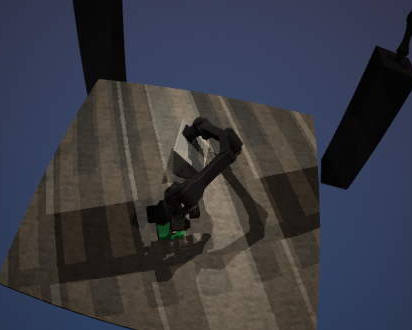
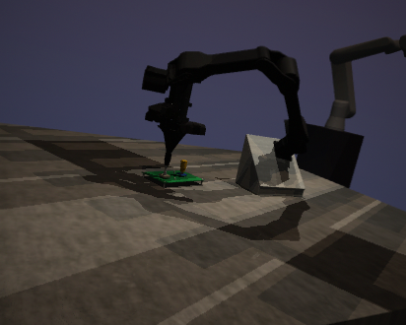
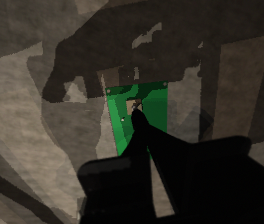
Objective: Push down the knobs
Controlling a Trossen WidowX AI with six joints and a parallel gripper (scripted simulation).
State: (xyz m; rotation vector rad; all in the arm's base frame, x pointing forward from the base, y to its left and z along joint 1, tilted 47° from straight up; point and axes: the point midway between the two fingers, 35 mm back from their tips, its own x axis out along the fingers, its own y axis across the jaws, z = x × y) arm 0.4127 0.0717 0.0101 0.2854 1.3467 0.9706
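The yellow knob lies 60 mm behind my gripper tip, 40 mm below it and 30 mm to the right of it. The rest, counted from my gripper tip: black knob (20 mm below).
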